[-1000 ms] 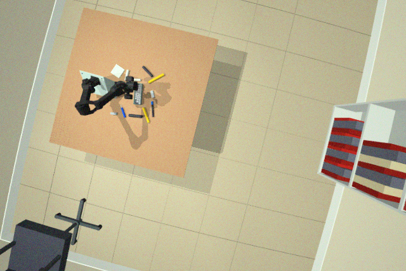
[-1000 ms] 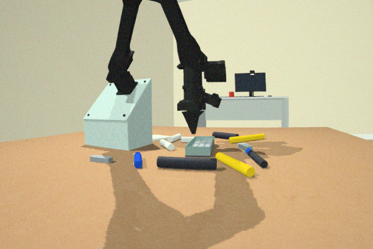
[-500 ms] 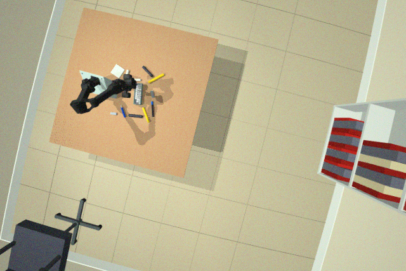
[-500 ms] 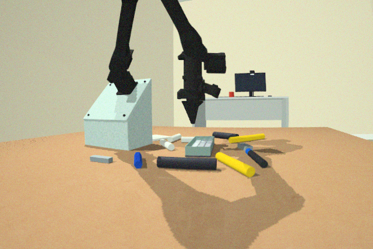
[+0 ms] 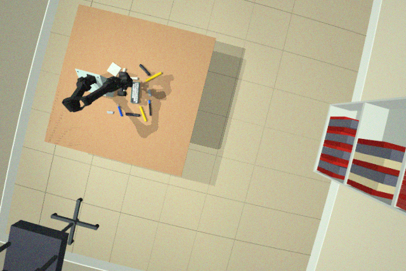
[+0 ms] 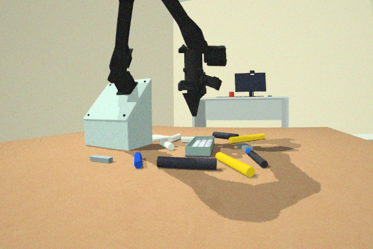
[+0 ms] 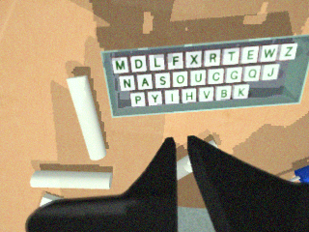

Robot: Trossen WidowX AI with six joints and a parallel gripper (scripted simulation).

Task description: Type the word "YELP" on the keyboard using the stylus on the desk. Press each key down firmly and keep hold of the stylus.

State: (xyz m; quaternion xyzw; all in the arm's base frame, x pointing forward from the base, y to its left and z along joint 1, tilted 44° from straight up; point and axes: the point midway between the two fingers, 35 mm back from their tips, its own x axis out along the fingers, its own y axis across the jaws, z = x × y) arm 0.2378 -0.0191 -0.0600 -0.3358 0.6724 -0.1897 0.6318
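Right now my gripper tip is 70 mm past the blue stylus, 200 mm to the left of it and 90 mm above it. Round my gripper tip: grey block (140 mm behind, 260 mm to the right, 90 mm below); blue-banded marker (190 mm ahead, 100 mm to the right, 90 mm below); yellow rod (150 mm ahead, 150 mm to the left, 90 mm below).
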